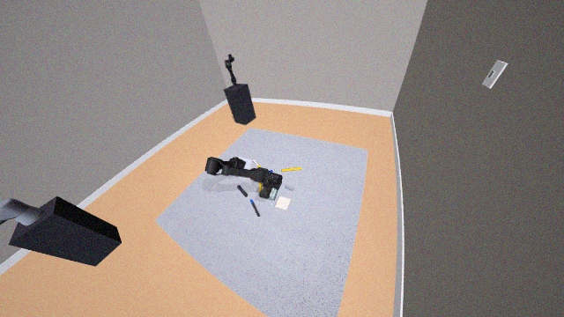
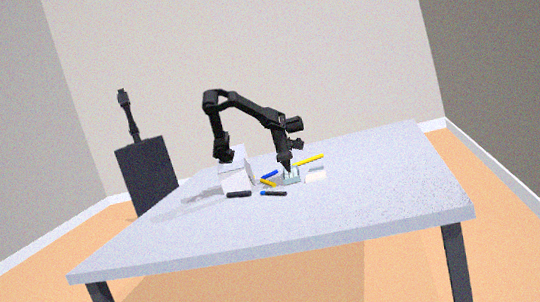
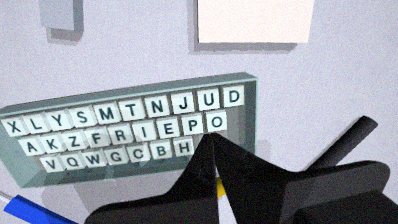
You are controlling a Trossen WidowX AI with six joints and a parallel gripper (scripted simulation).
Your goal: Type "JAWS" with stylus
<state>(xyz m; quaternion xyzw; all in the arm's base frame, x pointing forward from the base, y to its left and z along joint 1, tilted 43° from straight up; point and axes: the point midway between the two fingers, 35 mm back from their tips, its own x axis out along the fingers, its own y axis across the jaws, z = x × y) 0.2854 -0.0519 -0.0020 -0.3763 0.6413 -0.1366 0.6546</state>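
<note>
Now: gripper tip 17 cm to the right of the stylus, 14 cm past it and 3 cm above it. Also, from my gripper tip: grey block (11 cm to the left, 8 cm ahead, 3 cm below); blue-tipped black pen (13 cm to the right, 6 cm behind, 3 cm below); white pad (11 cm ahead, 3 cm below, 1 cm to the right).
</note>
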